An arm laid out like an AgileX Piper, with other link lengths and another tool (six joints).
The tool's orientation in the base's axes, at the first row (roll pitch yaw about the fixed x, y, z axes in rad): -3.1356, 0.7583, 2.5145
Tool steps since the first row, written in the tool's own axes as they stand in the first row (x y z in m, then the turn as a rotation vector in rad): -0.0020, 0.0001, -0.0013, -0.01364, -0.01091, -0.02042; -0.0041, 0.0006, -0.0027, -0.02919, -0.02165, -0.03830; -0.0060, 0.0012, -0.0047, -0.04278, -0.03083, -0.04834; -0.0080, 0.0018, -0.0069, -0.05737, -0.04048, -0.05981; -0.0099, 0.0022, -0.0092, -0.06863, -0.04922, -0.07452; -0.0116, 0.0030, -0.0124, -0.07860, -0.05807, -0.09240; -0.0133, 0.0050, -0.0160, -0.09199, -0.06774, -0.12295
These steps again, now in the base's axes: 0.0005, -0.0002, 0.0023, -0.00972, -0.00628, 0.02425; 0.0013, -0.0002, 0.0048, -0.01681, -0.01427, 0.04797; 0.0016, 0.0003, 0.0075, -0.01979, -0.02337, 0.06465; 0.0019, 0.0009, 0.0105, -0.02326, -0.03270, 0.08305; 0.0020, 0.0013, 0.0135, -0.02993, -0.03854, 0.10151; 0.0017, 0.0025, 0.0170, -0.03919, -0.04263, 0.12139; 0.0019, 0.0049, 0.0207, -0.05393, -0.04367, 0.15282
